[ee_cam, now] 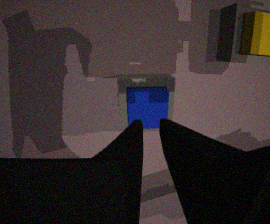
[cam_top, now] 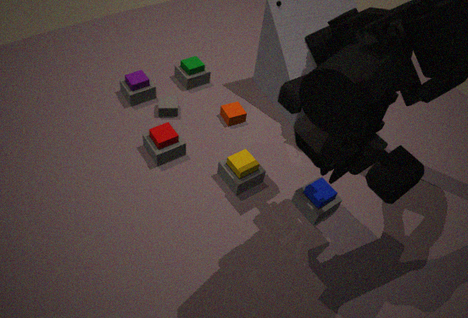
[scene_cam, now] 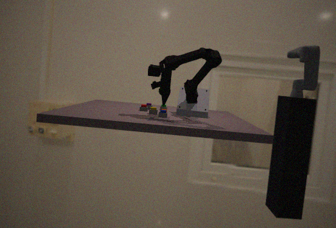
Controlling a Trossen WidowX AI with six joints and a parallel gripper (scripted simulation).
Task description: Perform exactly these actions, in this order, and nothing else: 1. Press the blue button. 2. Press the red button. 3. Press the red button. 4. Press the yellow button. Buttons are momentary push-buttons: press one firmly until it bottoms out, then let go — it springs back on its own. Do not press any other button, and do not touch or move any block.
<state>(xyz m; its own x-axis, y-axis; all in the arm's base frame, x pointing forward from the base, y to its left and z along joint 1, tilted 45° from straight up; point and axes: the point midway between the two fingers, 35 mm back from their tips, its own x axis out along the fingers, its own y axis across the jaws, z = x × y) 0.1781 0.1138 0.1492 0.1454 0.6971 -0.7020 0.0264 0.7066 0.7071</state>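
Right now my gripper tip is 4 cm above the blue button. The rest, counted from my gripper tip: red button (12 cm ahead, 20 cm to the right, 4 cm below); orange block (1 cm behind, 21 cm to the right, 6 cm below); yellow button (6 cm ahead, 10 cm to the right, 4 cm below).
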